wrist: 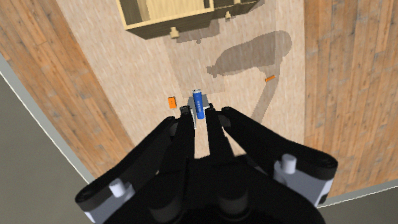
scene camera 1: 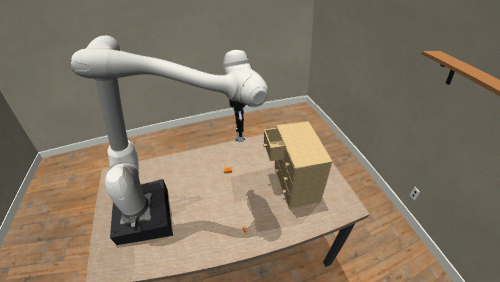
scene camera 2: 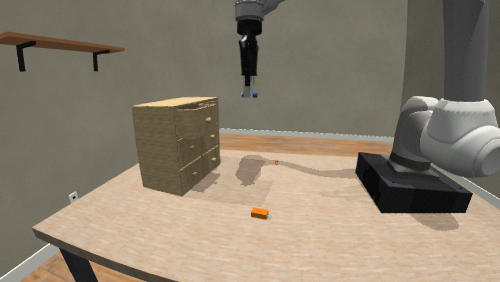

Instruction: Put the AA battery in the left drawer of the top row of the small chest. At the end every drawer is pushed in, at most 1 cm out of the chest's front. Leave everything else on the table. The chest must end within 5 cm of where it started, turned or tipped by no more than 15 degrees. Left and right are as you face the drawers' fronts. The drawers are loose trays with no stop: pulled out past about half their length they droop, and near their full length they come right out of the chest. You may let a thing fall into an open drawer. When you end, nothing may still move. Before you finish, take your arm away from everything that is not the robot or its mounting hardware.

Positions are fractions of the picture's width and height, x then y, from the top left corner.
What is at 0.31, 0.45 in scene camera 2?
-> A wooden chest.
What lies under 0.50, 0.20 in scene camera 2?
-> My gripper.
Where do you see a drawer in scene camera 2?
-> At 0.38, 0.44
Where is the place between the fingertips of my gripper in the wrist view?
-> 0.50, 0.46
